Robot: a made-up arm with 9 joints. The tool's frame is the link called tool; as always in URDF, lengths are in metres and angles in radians.
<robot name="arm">
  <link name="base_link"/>
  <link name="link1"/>
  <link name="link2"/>
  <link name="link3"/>
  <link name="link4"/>
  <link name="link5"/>
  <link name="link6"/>
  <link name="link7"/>
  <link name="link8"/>
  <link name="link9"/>
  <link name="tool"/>
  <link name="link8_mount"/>
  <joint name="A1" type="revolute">
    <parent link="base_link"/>
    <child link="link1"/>
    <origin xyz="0 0 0.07" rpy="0 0 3.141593"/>
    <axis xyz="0 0 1"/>
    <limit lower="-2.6" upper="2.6"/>
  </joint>
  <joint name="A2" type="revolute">
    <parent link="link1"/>
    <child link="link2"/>
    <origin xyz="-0.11 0.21 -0.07" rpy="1.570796 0 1.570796"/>
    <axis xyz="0 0 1"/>
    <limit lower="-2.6" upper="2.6"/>
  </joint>
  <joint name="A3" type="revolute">
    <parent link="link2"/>
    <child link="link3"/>
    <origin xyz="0.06 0.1 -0.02" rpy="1.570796 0 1.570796"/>
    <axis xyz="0 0 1"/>
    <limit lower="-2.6" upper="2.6"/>
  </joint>
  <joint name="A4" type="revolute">
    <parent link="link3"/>
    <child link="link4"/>
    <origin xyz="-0.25 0.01 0.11" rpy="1.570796 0 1.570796"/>
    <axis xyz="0 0 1"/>
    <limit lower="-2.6" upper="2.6"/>
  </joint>
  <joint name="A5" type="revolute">
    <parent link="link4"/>
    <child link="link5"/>
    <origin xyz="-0.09 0.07 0.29" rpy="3.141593 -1.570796 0"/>
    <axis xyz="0 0 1"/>
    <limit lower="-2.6" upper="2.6"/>
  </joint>
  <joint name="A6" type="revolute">
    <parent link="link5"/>
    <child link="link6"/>
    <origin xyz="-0.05 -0.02 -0.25" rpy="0 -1.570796 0"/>
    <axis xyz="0 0 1"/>
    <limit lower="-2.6" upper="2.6"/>
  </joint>
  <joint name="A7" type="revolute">
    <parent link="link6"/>
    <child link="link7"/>
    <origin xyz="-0.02 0.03 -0.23" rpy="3.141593 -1.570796 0"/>
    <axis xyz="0 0 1"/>
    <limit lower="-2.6" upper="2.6"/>
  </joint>
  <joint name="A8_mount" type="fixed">
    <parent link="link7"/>
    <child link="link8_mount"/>
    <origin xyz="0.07 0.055 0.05"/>
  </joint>
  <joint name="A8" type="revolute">
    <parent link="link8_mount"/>
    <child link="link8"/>
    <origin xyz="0.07 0.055 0.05" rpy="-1.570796 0 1.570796"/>
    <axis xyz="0 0 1"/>
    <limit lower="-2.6" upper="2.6"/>
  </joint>
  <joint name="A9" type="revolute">
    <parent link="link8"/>
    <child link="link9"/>
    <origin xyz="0 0 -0.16" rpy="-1.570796 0 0"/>
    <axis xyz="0 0 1"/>
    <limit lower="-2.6" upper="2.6"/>
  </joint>
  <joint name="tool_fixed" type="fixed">
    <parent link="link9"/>
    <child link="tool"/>
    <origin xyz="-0.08 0.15 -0.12" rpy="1.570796 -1.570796 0"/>
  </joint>
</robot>
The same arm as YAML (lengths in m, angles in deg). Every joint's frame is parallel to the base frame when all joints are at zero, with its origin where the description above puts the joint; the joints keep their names.
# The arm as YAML. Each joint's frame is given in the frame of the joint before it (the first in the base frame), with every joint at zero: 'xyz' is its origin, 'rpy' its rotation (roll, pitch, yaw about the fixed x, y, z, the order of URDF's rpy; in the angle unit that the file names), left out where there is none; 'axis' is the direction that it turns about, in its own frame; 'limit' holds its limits. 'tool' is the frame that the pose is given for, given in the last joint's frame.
units:
  length: m
  angle: deg
joints:
  - name: A1
    type: revolute
    origin:
      xyz: [0.0, 0.0, 0.07]
    axis: [0.0, 0.0, 1.0]
    limit:
      lower: -148.97
      upper: 148.97
  - name: A2
    type: revolute
    origin:
      xyz: [0.11, -0.21, -0.07]
    axis: [-1.0, 0.0, 0.0]
    limit:
      lower: -148.97
      upper: 148.97
  - name: A3
    type: revolute
    origin:
      xyz: [0.02, -0.06, 0.1]
    axis: [0.0, -1.0, 0.0]
    limit:
      lower: -148.97
      upper: 148.97
  - name: A4
    type: revolute
    origin:
      xyz: [-0.01, -0.11, -0.25]
    axis: [0.0, 0.0, 1.0]
    limit:
      lower: -148.97
      upper: 148.97
  - name: A5
    type: revolute
    origin:
      xyz: [0.09, -0.07, 0.29]
    axis: [-1.0, 0.0, 0.0]
    limit:
      lower: -148.97
      upper: 148.97
  - name: A6
    type: revolute
    origin:
      xyz: [0.25, -0.02, -0.05]
    axis: [0.0, 0.0, -1.0]
    limit:
      lower: -148.97
      upper: 148.97
  - name: A7
    type: revolute
    origin:
      xyz: [0.02, 0.03, 0.23]
    axis: [-1.0, 0.0, 0.0]
    limit:
      lower: -148.97
      upper: 148.97
  - name: A8
    type: revolute
    origin:
      xyz: [-0.1, -0.11, -0.14]
    axis: [0.0, 0.0, 1.0]
    limit:
      lower: -148.97
      upper: 148.97
  - name: A9
    type: revolute
    origin:
      xyz: [0.0, 0.0, -0.16]
    axis: [1.0, 0.0, 0.0]
    limit:
      lower: -148.97
      upper: 148.97
tool:
  origin:
    xyz: [-0.12, 0.08, -0.15]
    rpy: [0.0, 0.0, 0.0]

